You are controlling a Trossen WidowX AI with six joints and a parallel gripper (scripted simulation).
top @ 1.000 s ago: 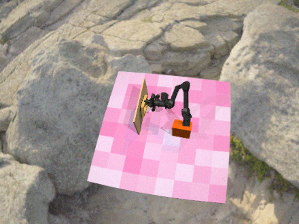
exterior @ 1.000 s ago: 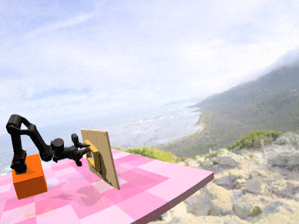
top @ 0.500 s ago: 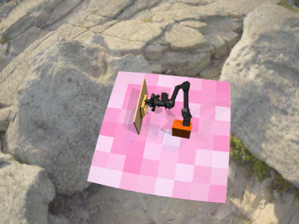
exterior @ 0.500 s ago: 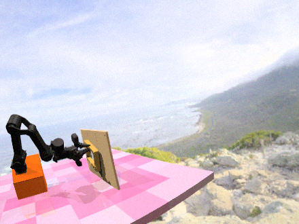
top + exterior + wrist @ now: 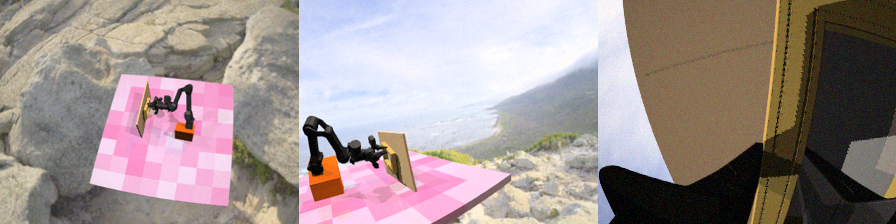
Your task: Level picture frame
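Right now my gripper tip is 50 mm above the picture frame, 20 mm to the right of it and 10 mm short of it. The rest, counted from my gripper tip: brown wall board: 60 mm below, 20 mm to the left, 20 mm ahead.
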